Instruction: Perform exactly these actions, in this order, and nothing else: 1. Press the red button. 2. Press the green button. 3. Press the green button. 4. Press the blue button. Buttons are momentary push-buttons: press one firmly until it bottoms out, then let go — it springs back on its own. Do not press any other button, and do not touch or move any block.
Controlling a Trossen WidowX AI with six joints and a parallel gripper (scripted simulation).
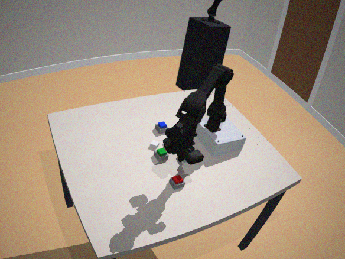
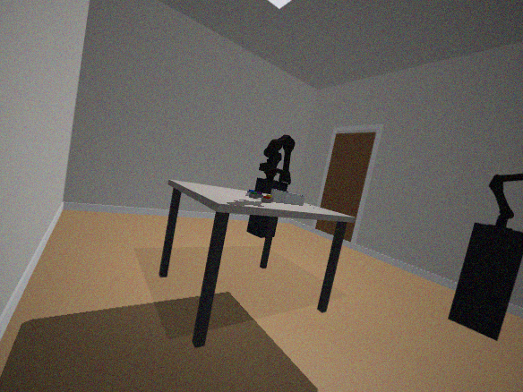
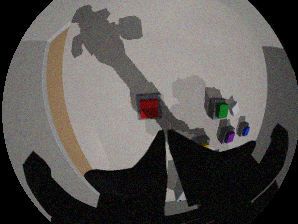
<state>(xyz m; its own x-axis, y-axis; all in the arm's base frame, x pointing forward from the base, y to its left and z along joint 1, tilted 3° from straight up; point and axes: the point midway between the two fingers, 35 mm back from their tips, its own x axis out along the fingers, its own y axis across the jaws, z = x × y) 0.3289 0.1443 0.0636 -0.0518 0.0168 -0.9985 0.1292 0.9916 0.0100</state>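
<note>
Right now the green button is 15 cm to the right of my gripper tip, 9 cm below it and 4 cm behind it. Round my gripper tip: red button: 9 cm below, 1 cm to the left; then purple button: 21 cm to the right, 14 cm behind, 9 cm below; then small white block: 23 cm to the right, 11 cm below, 6 cm behind.
</note>
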